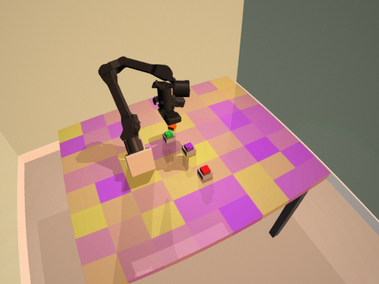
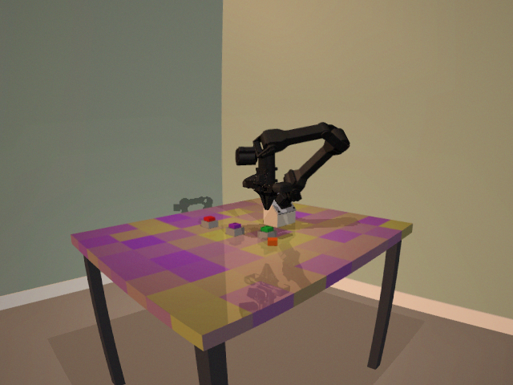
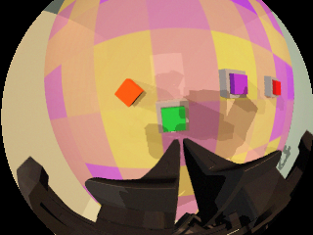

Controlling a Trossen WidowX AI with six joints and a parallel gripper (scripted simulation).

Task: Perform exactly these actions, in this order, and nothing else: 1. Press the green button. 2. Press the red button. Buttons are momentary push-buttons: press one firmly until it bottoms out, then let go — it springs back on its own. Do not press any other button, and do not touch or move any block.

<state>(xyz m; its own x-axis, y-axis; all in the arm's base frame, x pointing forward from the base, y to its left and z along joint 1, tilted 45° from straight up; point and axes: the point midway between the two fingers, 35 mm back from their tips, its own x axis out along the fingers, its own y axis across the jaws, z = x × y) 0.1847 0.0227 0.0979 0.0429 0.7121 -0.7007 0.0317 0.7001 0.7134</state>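
My gripper tip is 260 mm to the left of the red button, 70 mm above it and 40 mm short of it. From my gripper tip the other things lie so: purple button 110 mm to the right, 70 mm below, 50 mm ahead; then green button 70 mm below; then orange block 90 mm below, 70 mm to the left, 40 mm ahead.
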